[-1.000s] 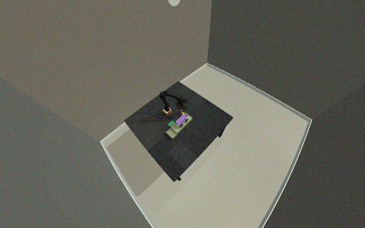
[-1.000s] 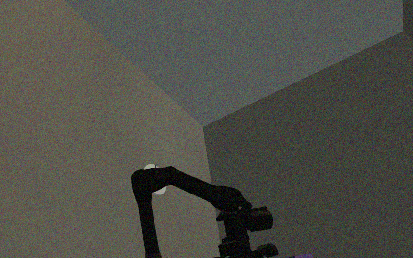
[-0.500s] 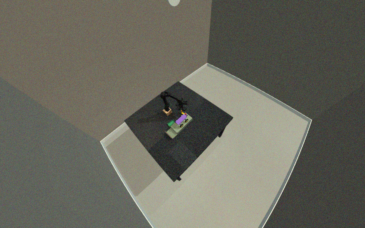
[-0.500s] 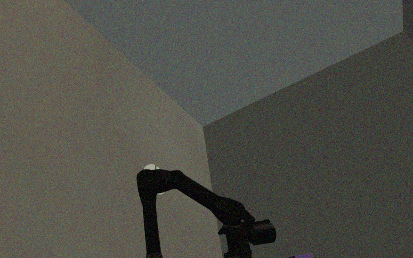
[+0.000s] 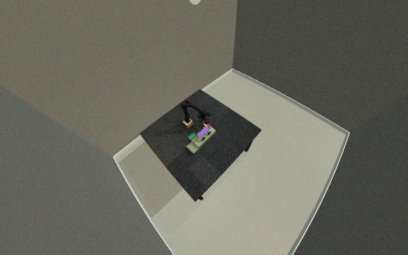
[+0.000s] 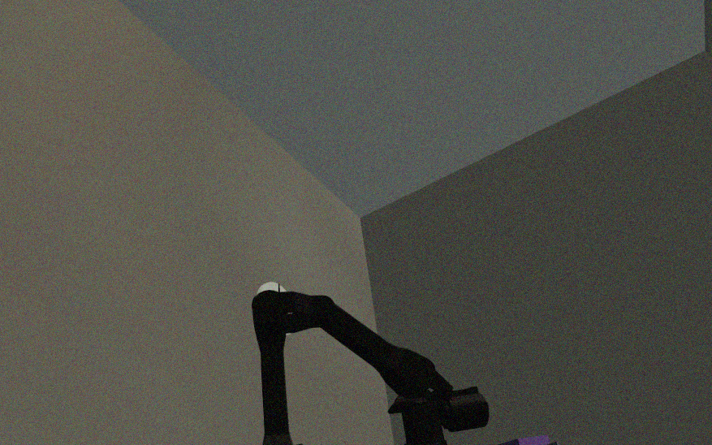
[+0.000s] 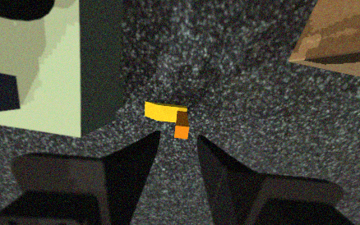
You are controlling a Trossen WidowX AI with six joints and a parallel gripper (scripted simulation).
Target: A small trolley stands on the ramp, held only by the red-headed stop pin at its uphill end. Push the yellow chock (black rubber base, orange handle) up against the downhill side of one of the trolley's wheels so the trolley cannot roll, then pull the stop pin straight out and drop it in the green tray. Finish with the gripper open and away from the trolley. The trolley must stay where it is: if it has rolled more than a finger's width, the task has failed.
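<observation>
Right now the yellow chock is 2 cm ahead of my gripper tip and 5 cm below it. Also, from my gripper tip: green tray (2 cm behind, 26 cm to the right, 8 cm below); then red-headed stop pin (13 cm ahead, 6 cm to the right, 6 cm above); then purple trolley (13 cm ahead, 17 cm to the right, 4 cm above).
</observation>
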